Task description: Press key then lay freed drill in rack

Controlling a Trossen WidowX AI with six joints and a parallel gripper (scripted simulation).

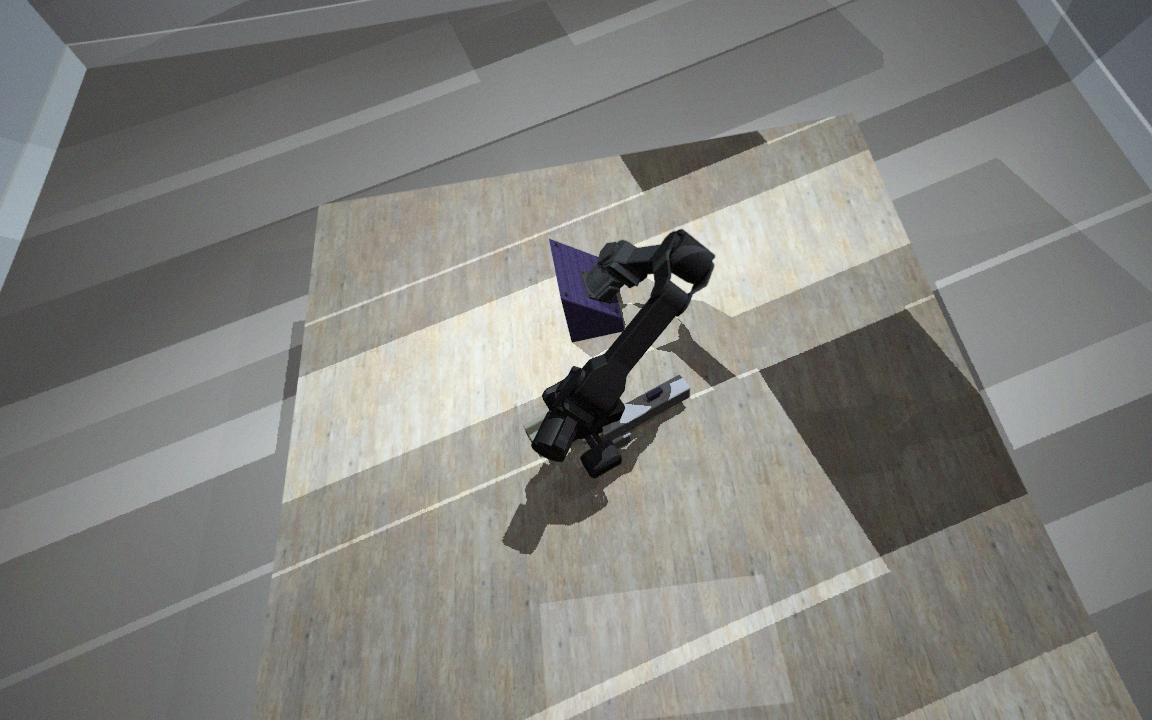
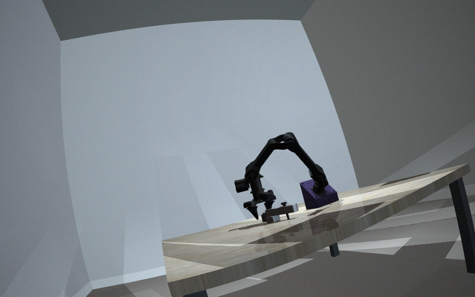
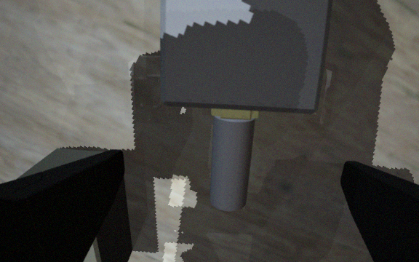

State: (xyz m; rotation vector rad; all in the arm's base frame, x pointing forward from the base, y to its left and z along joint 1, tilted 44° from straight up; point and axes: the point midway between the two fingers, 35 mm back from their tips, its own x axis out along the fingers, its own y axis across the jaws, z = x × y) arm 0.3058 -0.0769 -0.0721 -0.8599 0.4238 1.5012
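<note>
The drill lies 6 cm to the left of my gripper tip, 2 cm behind it and 2 cm above it. From my gripper tip the other things lie so: rack 7 cm to the right, 6 cm behind, 1 cm below; then dark key 15 cm to the left, 4 cm behind, 2 cm above; then grey housing block 11 cm to the left, 3 cm behind, 1 cm above.
</note>
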